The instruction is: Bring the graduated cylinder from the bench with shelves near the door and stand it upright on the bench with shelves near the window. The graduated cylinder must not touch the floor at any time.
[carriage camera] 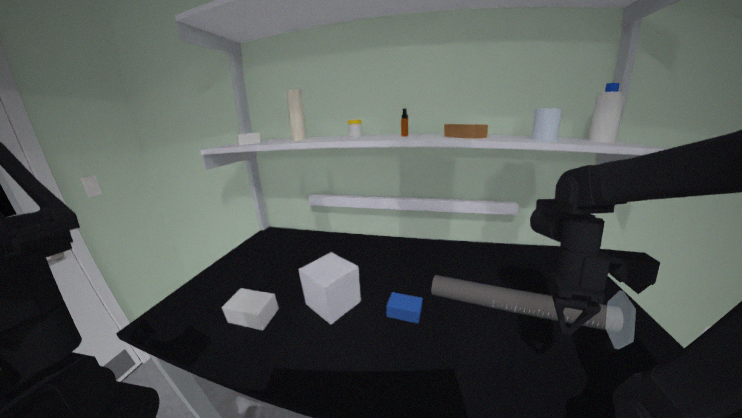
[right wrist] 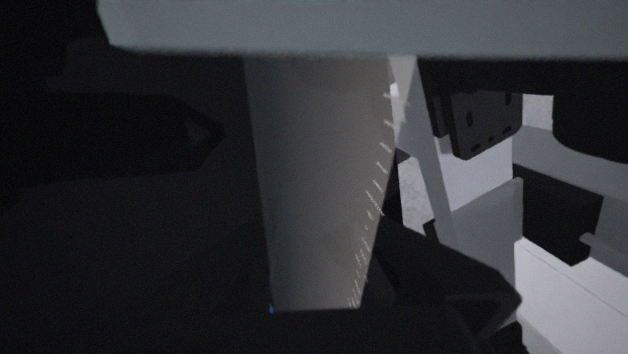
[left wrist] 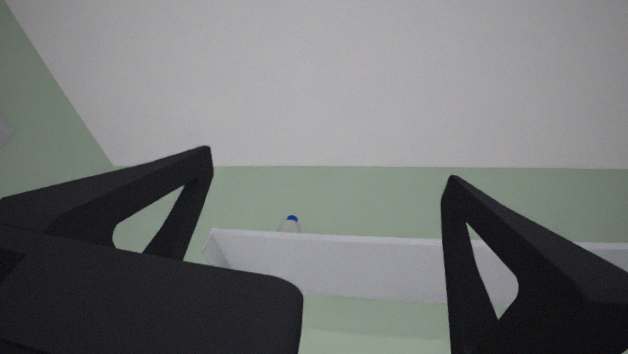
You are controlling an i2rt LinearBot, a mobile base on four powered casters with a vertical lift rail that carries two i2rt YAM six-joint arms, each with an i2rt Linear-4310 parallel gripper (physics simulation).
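Places are measured from the left arm's base along level axes (x ahead, y left, z up), in metres.
Where they show: left gripper, fingertip midpoint: (left wrist: 326, 173); right gripper, fingertip midpoint: (carriage camera: 563, 326) (right wrist: 313, 206); left arm's base at its link origin: (right wrist: 504, 346).
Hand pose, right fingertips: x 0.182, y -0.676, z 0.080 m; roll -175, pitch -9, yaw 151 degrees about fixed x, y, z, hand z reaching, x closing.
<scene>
Things, the pixels of their top centre, and the offset from my right fingertips. "spot": a spot on its surface instead. Level surfaces: height alone.
- black bench top at its surface level: dz -0.161 m
- white box at its top centre: (carriage camera: 248, 300) dx +0.200, dy +0.710, dz -0.103 m
- larger white cube at its top centre: (carriage camera: 328, 267) dx +0.262, dy +0.480, dz -0.031 m
- blue block at its top centre: (carriage camera: 404, 301) dx +0.220, dy +0.268, dz -0.121 m
- brown box at a spot on its surface: (carriage camera: 465, 130) spot: dx +0.432, dy +0.070, dz +0.318 m
The graduated cylinder (carriage camera: 482, 294) (right wrist: 320, 175) is a long grey see-through tube with white marks. It is held sideways, close to level, over the right part of the black bench top (carriage camera: 363, 347). Its pale hexagonal base (carriage camera: 624, 321) (right wrist: 350, 27) points right in the carriage view, and its open end points left. My right gripper (carriage camera: 573, 314) is shut on the tube near the base. The gap between tube and bench is hard to judge. My left gripper (left wrist: 326, 173) is open and empty, raised in front of wall and ceiling.
A white box (carriage camera: 250, 308), a larger white cube (carriage camera: 331, 288) and a blue block (carriage camera: 404, 307) stand on the bench, left of the cylinder. Above the bench a shelf (carriage camera: 379, 141) (left wrist: 350, 260) bears bottles, jars and a brown box (carriage camera: 465, 130). Part of a door shows at far left.
</scene>
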